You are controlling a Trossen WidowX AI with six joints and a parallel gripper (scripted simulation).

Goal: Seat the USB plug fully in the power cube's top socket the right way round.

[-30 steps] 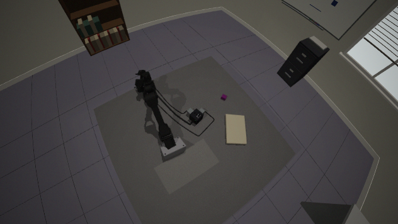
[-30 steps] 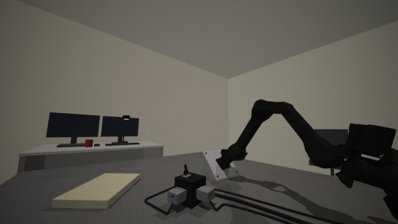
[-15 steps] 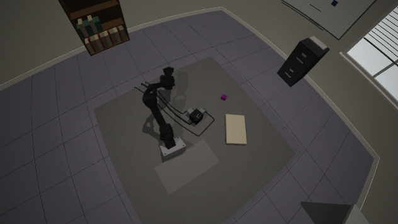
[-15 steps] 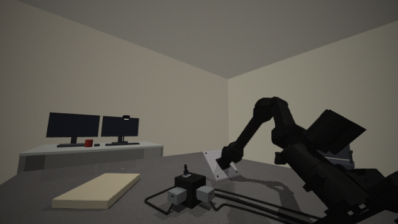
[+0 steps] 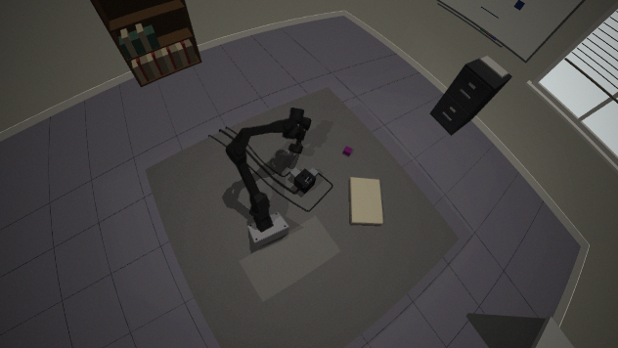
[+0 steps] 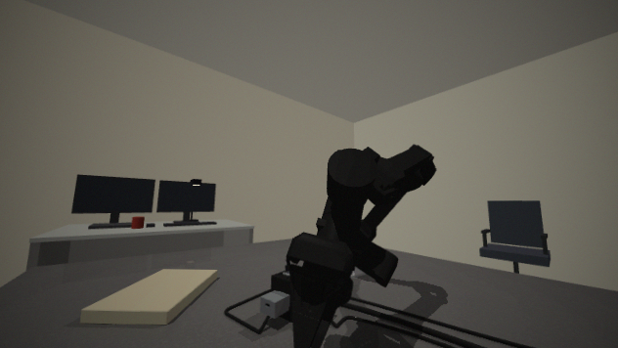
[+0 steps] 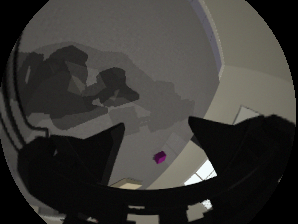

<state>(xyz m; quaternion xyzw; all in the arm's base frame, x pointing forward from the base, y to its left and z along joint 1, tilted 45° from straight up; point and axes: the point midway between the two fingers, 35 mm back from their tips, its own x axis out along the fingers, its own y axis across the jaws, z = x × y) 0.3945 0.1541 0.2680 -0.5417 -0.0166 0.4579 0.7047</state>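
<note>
Now: the dark USB plug 120 mm behind my gripper tip, 220 mm to the right of it and 20 mm above it. Also, from my gripper tip: beige slab (90 mm ahead, 450 mm to the right, 60 mm below); purple block (200 mm ahead, 160 mm to the right, 60 mm below).
</note>
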